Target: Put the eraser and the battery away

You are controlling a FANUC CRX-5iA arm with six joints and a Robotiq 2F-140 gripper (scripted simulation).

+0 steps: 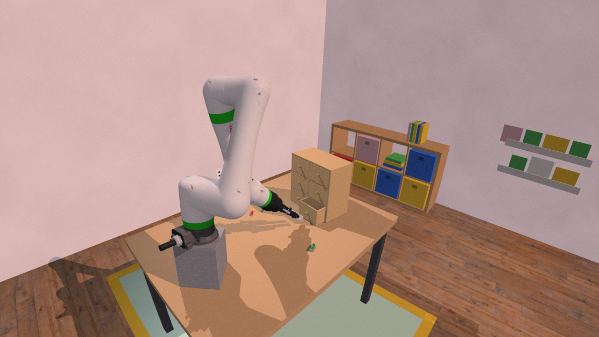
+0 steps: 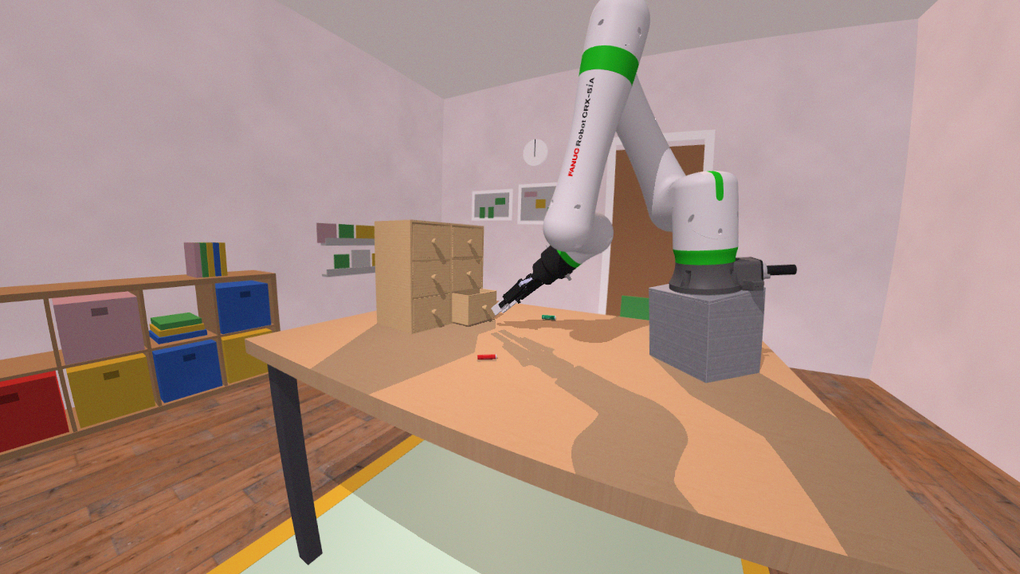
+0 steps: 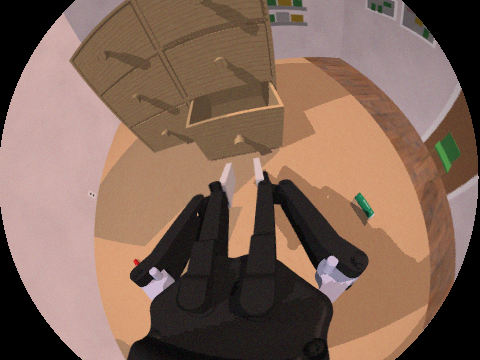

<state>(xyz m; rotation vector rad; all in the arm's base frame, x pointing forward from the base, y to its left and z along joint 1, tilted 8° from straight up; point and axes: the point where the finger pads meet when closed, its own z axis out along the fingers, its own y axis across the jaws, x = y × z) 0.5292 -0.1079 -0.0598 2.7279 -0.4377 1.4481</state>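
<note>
Right now my hand is 110 mm past the green AA battery, 170 mm to the left of it and 60 mm above it. Round my hand: eraser: 260 mm ahead, 30 mm to the right, 150 mm above; red object: 60 mm behind, 260 mm to the left, 70 mm below.
</note>
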